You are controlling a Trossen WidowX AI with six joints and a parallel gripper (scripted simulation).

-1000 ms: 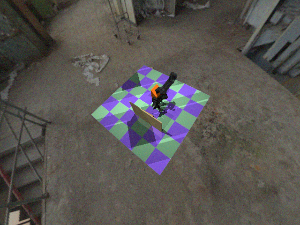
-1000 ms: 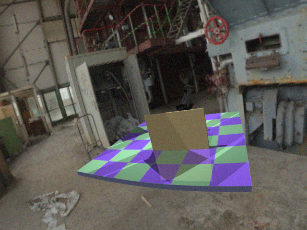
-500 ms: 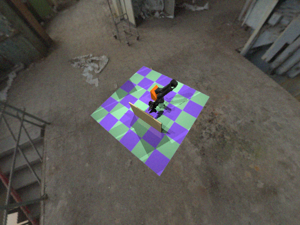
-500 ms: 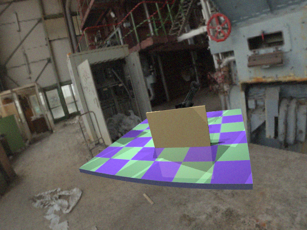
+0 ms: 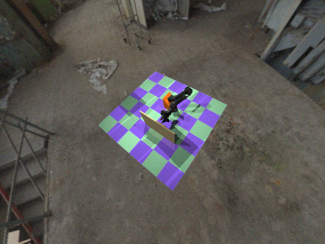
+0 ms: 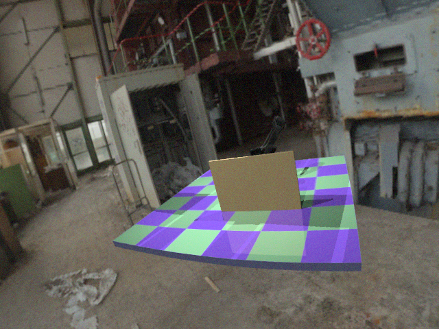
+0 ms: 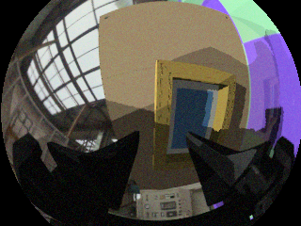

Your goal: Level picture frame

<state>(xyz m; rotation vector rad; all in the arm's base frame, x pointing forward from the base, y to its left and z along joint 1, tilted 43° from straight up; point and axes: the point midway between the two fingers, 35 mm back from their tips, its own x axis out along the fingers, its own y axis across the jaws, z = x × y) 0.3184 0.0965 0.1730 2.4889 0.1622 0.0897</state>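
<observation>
The picture frame is 40 mm ahead of my gripper tip, 20 mm to the left of it and 50 mm below it. From my gripper tip the other things lie so: tan wall board (50 mm ahead, 70 mm below).
</observation>
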